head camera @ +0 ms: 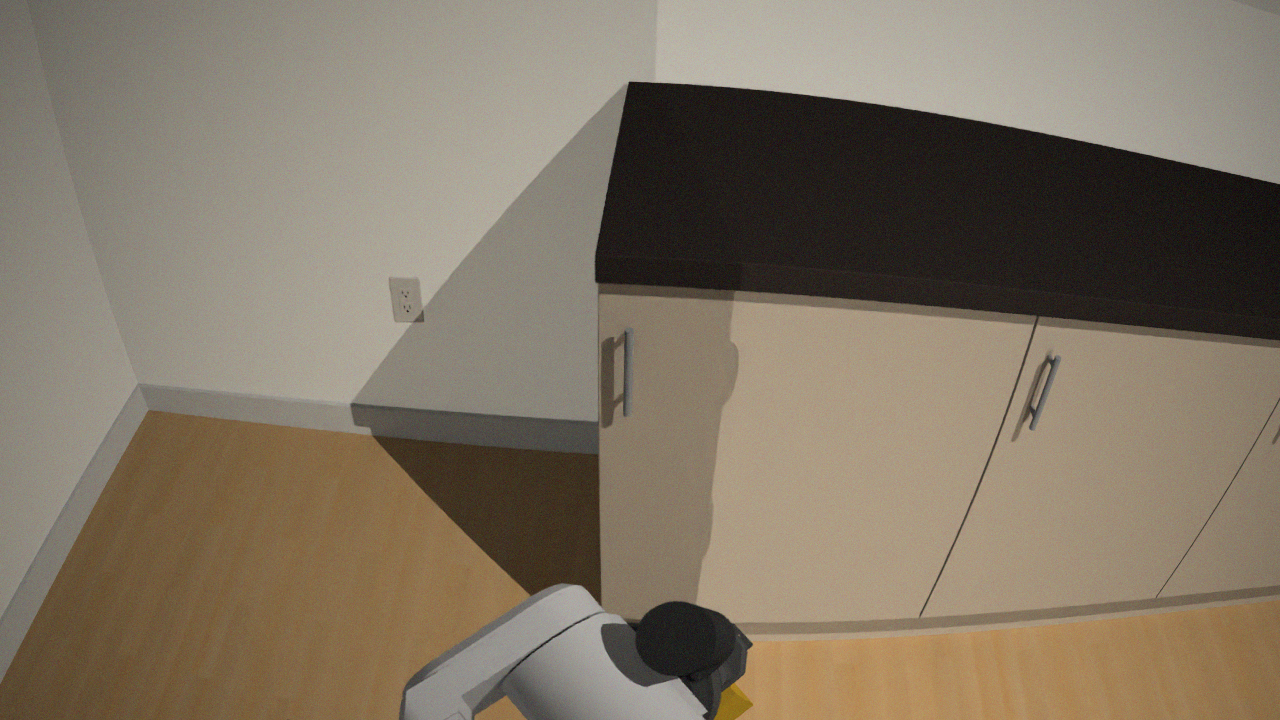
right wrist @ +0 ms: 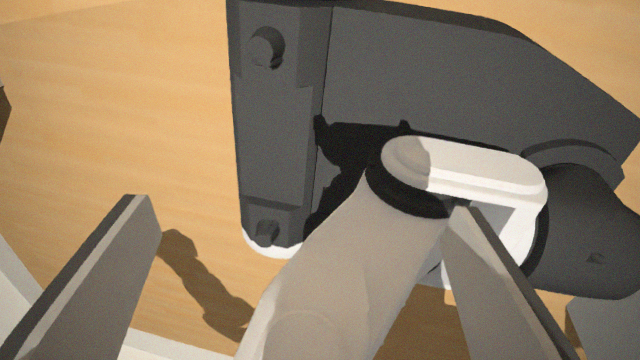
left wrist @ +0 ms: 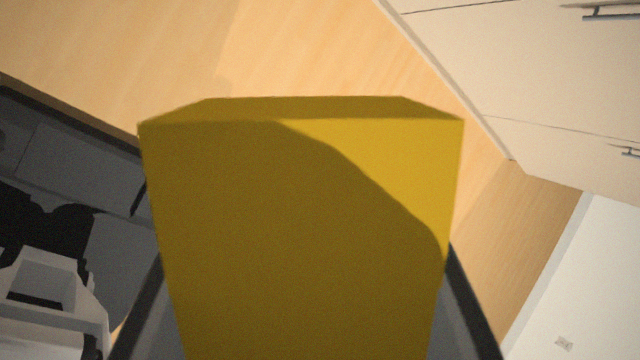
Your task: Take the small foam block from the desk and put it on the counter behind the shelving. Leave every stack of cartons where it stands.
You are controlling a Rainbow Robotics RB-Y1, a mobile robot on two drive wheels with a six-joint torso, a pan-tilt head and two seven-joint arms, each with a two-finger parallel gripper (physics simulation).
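Pixels of known places: left gripper, fingertip midpoint: [left wrist: 307, 220]; right gripper, fingertip midpoint: [right wrist: 303, 221]; robot's base at its link origin: [left wrist: 93, 154].
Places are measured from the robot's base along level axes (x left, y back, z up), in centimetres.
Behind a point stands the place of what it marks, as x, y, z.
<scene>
The yellow foam block [head camera: 733, 702] {-6.5, -17.8, 93.6} [left wrist: 305, 225] {-0.4, -22.0, 93.4} fills the middle of the left wrist view, and a corner of it shows at the bottom of the head view. My left gripper [left wrist: 305, 300] is shut on it, with a finger on either side. The counter [head camera: 895, 197] {-32.5, -98.7, 91.1} has a dark top and pale doors and stands from the middle to the right of the head view. The block is in front of the counter's doors, lower than its top. My right gripper [right wrist: 303, 221] {-22.3, 12.6, 56.0} is open, its two fingers wide apart. The desk and the carton stacks do not show in the head view.
A wall with a power outlet [head camera: 406, 300] {54.3, -138.5, 40.1} stands at the left of the counter, beyond the wood floor [head camera: 268, 555] {85.8, -94.8, 0.0}. The robot's dark base [right wrist: 425, 70] {-16.2, 21.5, 16.9} shows in the right wrist view. Door handles [head camera: 628, 371] {3.9, -76.5, 74.9} [left wrist: 610, 17] {-55.7, -76.4, 72.5} stick out from the counter's front.
</scene>
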